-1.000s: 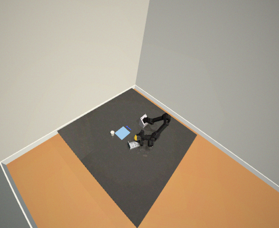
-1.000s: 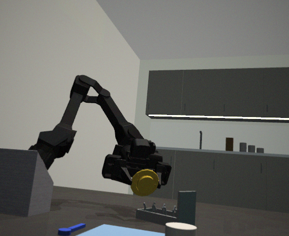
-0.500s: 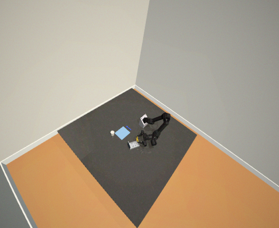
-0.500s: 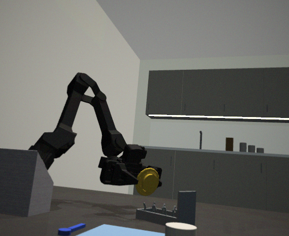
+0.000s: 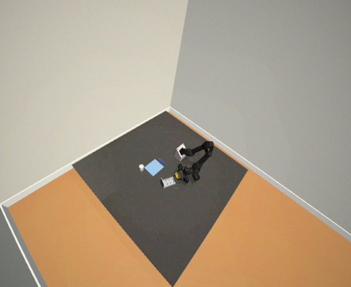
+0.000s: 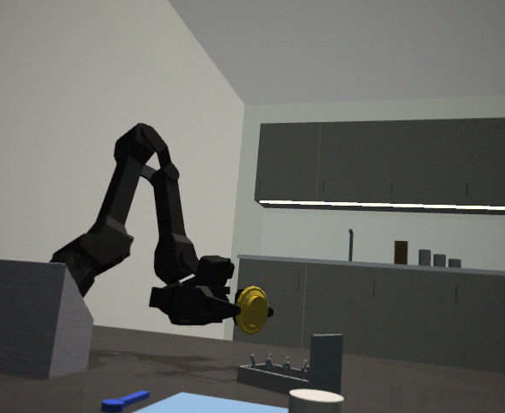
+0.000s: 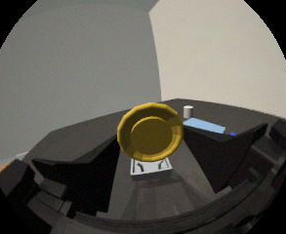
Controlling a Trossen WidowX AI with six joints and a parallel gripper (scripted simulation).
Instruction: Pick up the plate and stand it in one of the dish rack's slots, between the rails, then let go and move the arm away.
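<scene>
Now: the grey dish rack 60 mm ahead of my gripper tip, 30 mm to the right of it and 80 mm below it. From my gripper tip the other things lie so: light blue placemat (20 mm ahead, 240 mm to the right, 100 mm below); then blue spoon (90 mm behind, 240 mm to the right, 100 mm below); then yellow plate (10 mm behind).
</scene>
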